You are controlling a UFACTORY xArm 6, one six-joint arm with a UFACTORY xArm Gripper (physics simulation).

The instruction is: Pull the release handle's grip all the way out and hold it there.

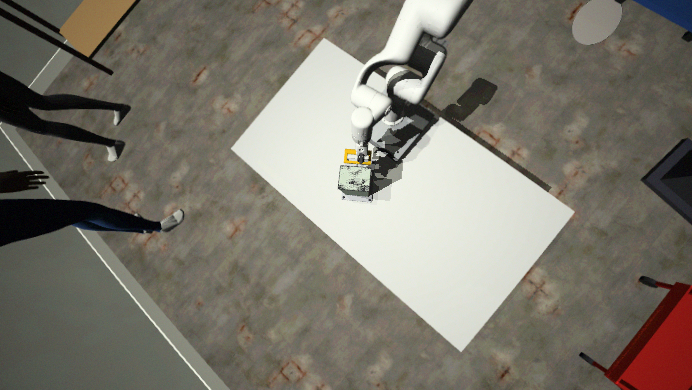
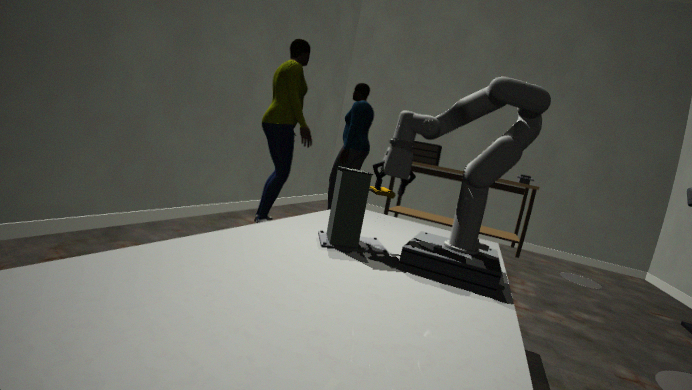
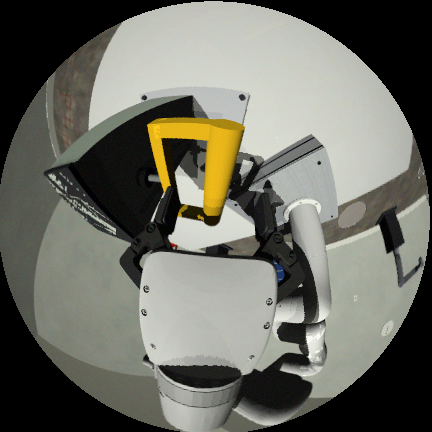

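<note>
The release handle is a yellow rectangular frame with a thick round grip (image 1: 367, 162) (image 2: 386, 192) (image 3: 223, 165) on its outer side. A short metal rod (image 3: 153, 178) shows between the frame and the dark face of the upright grey-green housing (image 1: 355, 180) (image 2: 347, 207) (image 3: 115, 160). The housing stands on a bolted plate (image 1: 357, 199) (image 2: 324, 239) (image 3: 220, 95). My gripper (image 1: 361, 158) (image 2: 389, 194) (image 3: 216, 196) is open at the handle, pointing down. Its fingers stand on either side of the grip, one on the housing side, one outside. Contact cannot be told.
The robot's base (image 2: 450, 265) (image 3: 300, 175) is bolted to the white table (image 1: 450, 250) (image 2: 200, 310) (image 3: 300, 60) close to the handle's outer side. Two people (image 2: 285, 95) (image 2: 359, 125) stand beyond the table. A workbench (image 2: 435, 215) is behind, and a red cart (image 1: 665, 345) stands at the lower right.
</note>
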